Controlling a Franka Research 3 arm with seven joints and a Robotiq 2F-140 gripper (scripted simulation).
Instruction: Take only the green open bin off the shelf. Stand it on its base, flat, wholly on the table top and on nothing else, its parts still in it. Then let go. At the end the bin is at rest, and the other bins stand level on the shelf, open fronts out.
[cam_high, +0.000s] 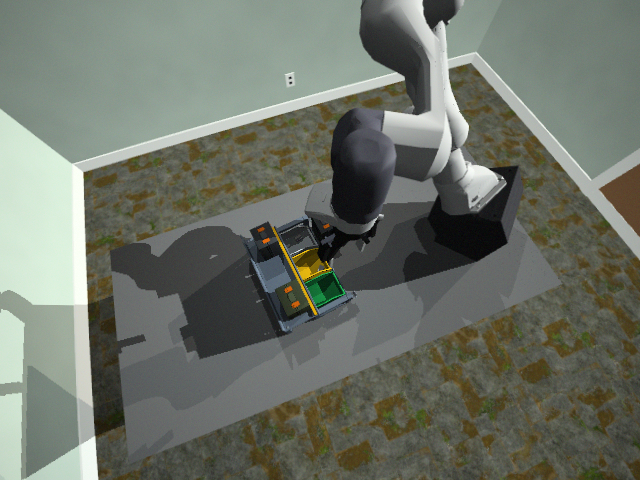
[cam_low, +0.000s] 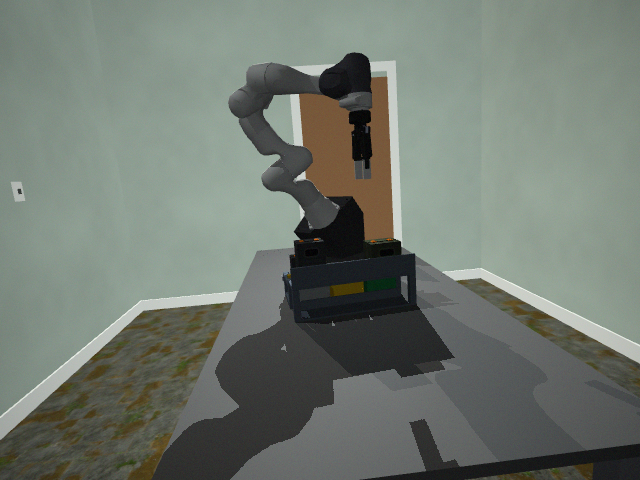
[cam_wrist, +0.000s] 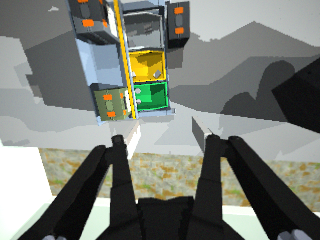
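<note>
Right now my hand is 370 mm above the green open bin, 70 mm short of it and 10 mm to the left of it. The rest, counted from my hand: yellow rail (310 mm below, 130 mm to the right, 110 mm ahead); then yellow bin (370 mm below, 130 mm to the right, 60 mm ahead).
</note>
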